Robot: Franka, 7 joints.
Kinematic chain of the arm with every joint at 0, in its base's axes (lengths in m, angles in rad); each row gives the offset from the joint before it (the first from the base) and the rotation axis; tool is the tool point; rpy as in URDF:
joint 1: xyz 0 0 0.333 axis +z
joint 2: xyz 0 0 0 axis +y
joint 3: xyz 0 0 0.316 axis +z
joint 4: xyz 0.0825 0 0 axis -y
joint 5: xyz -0.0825 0 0.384 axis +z
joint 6: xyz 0 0 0 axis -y
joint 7: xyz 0.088 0 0 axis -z
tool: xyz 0 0 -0.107 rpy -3.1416 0 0
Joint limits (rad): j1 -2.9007..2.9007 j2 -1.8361..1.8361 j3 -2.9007..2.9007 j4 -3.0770..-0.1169 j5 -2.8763..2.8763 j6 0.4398..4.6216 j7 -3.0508..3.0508
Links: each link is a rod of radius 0.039 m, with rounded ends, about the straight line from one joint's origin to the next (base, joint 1, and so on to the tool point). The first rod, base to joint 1, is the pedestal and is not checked.
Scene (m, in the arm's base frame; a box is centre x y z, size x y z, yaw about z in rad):
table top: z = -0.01
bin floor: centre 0.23 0.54 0 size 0.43 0.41 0.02 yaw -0.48
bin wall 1: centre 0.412 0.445 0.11 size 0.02 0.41 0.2 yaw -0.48
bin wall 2: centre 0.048 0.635 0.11 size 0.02 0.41 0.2 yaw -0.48
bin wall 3: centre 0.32 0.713 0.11 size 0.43 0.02 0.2 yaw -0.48
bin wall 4: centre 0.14 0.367 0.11 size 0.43 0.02 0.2 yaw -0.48
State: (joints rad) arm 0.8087 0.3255 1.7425 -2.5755 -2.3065 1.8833 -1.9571
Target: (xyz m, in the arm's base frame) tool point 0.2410 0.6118 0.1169
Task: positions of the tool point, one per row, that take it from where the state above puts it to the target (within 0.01 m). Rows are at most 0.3 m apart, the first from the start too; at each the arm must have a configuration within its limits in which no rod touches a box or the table.
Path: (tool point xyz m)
1: -0.2406 0.4790 0.3521
2: -0.0246 0.5988 0.3686
3: 0.2410 0.6118 0.3580
4: 0.2541 0.6197 0.2454
5: 0.2410 0.6118 0.1169

